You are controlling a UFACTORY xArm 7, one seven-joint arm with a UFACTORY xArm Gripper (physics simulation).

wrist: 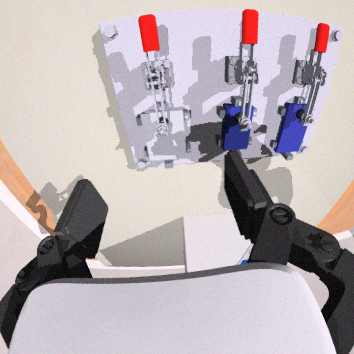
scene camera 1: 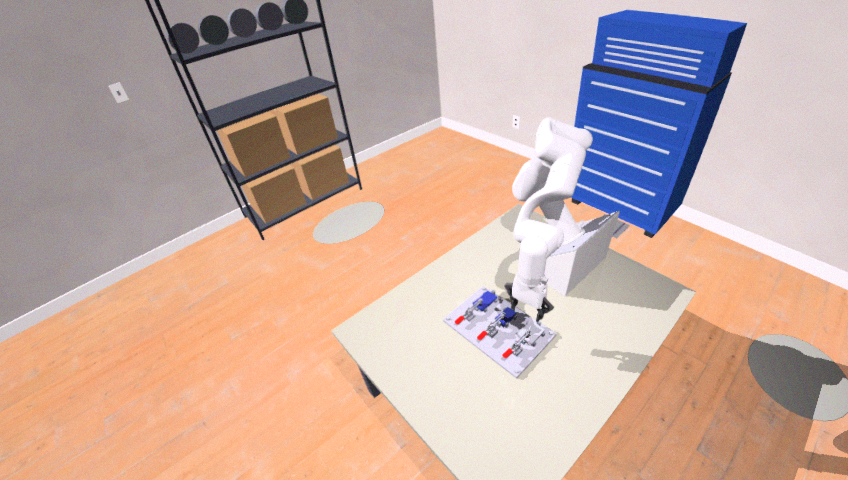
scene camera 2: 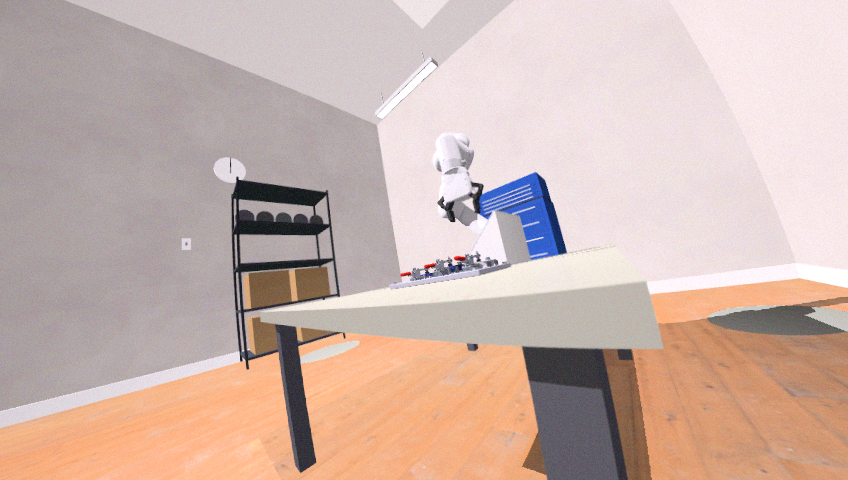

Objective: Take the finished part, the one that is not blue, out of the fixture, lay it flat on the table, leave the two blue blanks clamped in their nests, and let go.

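Places are measured from the arm's base along level axes (x right, y ahead, z up), in millimetres.
Pixels of known places: gripper, between the fingertips: (wrist: 158, 181) (scene camera 1: 526, 312) (scene camera 2: 464, 217); arm's base, origin of its link: (scene camera 1: 570, 238) (scene camera 2: 493, 234).
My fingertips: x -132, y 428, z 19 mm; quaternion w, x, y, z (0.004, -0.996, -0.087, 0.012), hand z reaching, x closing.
Observation:
Ahead of a thing's pixels: the offset from my fingertips to its middle.
The fixture plate {dx +105, dy +11, dz -176 mm} (scene camera 1: 492, 350) (scene camera 2: 452, 277) (wrist: 190, 30) lies on the table. In the wrist view, the pale, not-blue part {dx -1, dy -46, dz -154 mm} (wrist: 172, 144) sits in the left nest, with the tip of its clamp arm over it. A blue blank {dx +108, dy -32, dz -153 mm} (scene camera 1: 507, 315) (wrist: 235, 137) is in the middle nest and another blue blank {dx +219, dy -32, dz -158 mm} (scene camera 1: 487, 299) (wrist: 290, 137) in the right nest, each under a clamp arm. My gripper (scene camera 1: 527, 313) (scene camera 2: 464, 214) (wrist: 158, 181) is wide open and empty. It is raised well above the table, tilted, near the nest side of the fixture. Whether the left clamp presses its part is unclear.
Red clamp handles {dx -12, dy +89, dz -130 mm} (wrist: 149, 33) {dx +97, dy +101, dz -132 mm} (wrist: 250, 26) {dx +207, dy +110, dz -142 mm} (wrist: 322, 37) stand on the side of the plate away from the nests. The white pedestal (scene camera 1: 571, 267) (scene camera 2: 512, 237) at the arm's base stands behind the fixture on the table (scene camera 1: 416, 356) (scene camera 2: 535, 309).

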